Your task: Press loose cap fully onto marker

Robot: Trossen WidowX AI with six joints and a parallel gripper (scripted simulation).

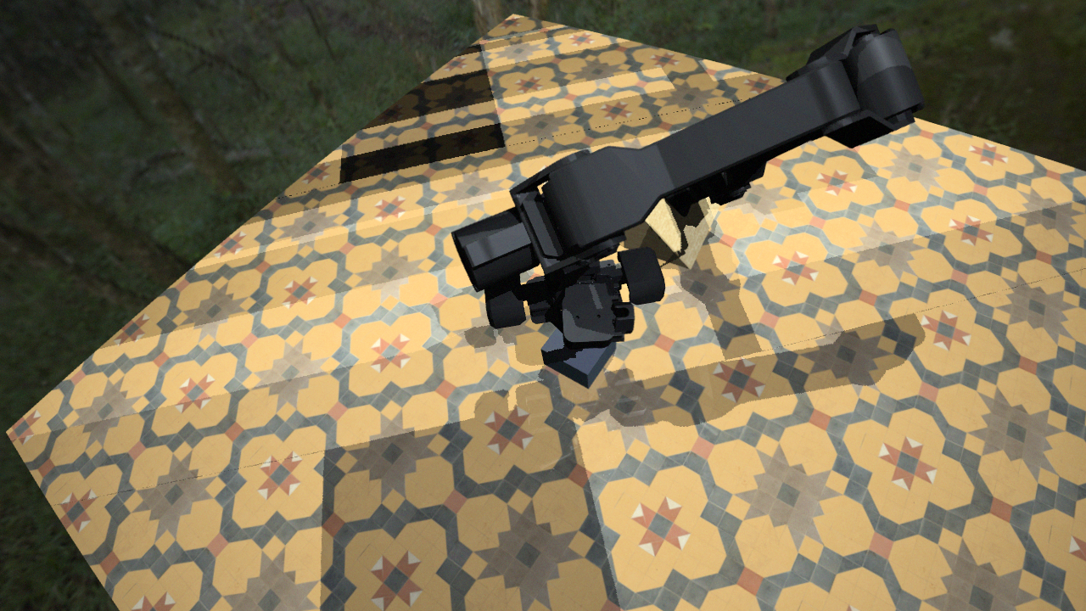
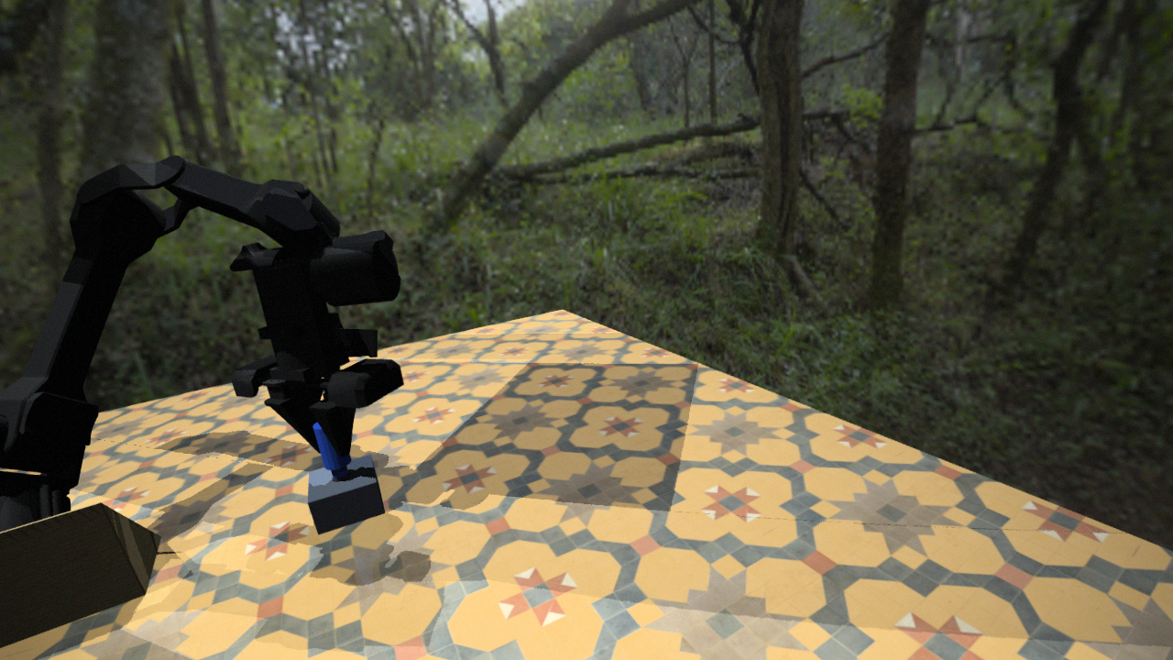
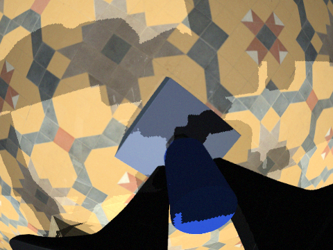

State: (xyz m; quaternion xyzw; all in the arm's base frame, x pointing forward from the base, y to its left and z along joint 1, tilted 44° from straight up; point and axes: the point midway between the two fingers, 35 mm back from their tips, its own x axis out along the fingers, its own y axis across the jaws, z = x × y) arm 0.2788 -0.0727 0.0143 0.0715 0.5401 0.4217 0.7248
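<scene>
Now: the blue marker cap 10 mm above my gripper tip. Also, from my gripper tip: grey-blue holder block 50 mm below.
</scene>
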